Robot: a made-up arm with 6 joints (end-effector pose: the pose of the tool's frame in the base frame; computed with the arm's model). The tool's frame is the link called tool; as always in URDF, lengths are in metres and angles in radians.
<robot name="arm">
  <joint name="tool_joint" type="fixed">
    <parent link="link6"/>
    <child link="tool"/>
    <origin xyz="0.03 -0.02 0" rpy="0.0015 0.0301 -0.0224"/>
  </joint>
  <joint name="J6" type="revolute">
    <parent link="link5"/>
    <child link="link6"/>
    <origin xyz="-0.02 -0.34 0.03" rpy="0 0 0"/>
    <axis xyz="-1 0 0"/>
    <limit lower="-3.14" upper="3.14" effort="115" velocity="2.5"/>
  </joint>
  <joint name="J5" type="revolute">
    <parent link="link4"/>
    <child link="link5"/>
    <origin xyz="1.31 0.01 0.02" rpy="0 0 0"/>
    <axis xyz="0 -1 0"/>
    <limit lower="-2.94" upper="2.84" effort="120" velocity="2.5"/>
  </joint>
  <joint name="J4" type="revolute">
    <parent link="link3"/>
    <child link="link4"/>
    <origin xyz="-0.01 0.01 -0.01" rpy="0 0 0"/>
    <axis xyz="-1 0 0"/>
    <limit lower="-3.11" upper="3.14" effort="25" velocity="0.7"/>
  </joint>
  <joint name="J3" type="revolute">
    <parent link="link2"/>
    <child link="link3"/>
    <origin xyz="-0.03 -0.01 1.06" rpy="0 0 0"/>
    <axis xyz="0 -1 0"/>
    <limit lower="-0.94" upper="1.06" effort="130" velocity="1"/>
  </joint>
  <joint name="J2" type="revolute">
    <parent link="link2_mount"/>
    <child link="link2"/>
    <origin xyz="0 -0.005 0.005" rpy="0 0 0"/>
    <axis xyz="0 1 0"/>
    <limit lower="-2.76" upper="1.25" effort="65" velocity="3.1"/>
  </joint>
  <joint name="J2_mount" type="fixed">
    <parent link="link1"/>
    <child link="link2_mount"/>
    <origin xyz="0 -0.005 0.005" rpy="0 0 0"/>
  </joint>
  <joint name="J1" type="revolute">
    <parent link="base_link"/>
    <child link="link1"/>
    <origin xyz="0 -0.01 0.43" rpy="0 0 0"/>
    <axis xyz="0 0 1"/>
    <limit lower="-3.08" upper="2.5" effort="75" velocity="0.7"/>
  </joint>
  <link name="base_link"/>
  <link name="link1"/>
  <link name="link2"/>
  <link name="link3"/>
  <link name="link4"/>
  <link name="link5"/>
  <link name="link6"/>
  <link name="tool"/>
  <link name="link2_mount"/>
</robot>
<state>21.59 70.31 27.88 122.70 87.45 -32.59</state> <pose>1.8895 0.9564 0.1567 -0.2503 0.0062 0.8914 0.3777</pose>
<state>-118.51 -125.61 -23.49 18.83 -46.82 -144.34</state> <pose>0.3265 1.2171 1.0650 0.1800 -0.8424 -0.0698 0.5030</pose>
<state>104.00 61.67 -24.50 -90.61 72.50 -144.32</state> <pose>-0.1243 0.6611 -0.3349 0.9378 0.1767 -0.1001 0.2815</pose>
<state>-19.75 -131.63 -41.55 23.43 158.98 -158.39</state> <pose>-0.9375 0.0134 0.9958 -0.5869 0.0583 0.7804 0.2076</pose>
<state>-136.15 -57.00 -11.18 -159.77 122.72 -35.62</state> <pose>0.1477 -0.2959 1.8070 0.0434 0.8270 -0.0120 0.5604</pose>
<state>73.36 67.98 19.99 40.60 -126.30 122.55</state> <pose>0.8246 1.8318 0.0000 0.5320 -0.3989 -0.4453 0.5996</pose>
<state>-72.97 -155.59 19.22 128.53 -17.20 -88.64</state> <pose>-0.3021 1.7161 -0.6499 0.4386 0.8317 0.2764 0.1988</pose>
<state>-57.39 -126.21 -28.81 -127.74 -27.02 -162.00</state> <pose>-0.2667 0.6877 1.1342 -0.7140 -0.4577 -0.5123 0.1351</pose>
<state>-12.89 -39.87 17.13 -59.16 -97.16 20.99</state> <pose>0.2318 -0.2615 2.1875 -0.0249 0.2225 0.4214 0.8788</pose>
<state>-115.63 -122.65 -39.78 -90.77 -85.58 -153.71</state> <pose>0.1541 0.3515 1.1145 0.9622 -0.2097 0.0138 0.1730</pose>
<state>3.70 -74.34 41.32 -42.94 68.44 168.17</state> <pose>-1.3874 -0.3660 1.9264 0.0920 -0.2339 -0.9013 0.3528</pose>
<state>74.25 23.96 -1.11 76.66 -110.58 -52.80</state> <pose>0.5490 1.6292 1.1595 -0.4973 0.2089 -0.2925 0.7896</pose>
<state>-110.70 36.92 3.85 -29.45 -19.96 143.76</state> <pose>-0.8771 -1.4520 0.4863 -0.2942 0.7098 -0.2026 0.6071</pose>
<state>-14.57 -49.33 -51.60 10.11 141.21 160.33</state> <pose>0.3523 -0.4288 1.1000 0.3610 0.2018 0.9061 0.0893</pose>
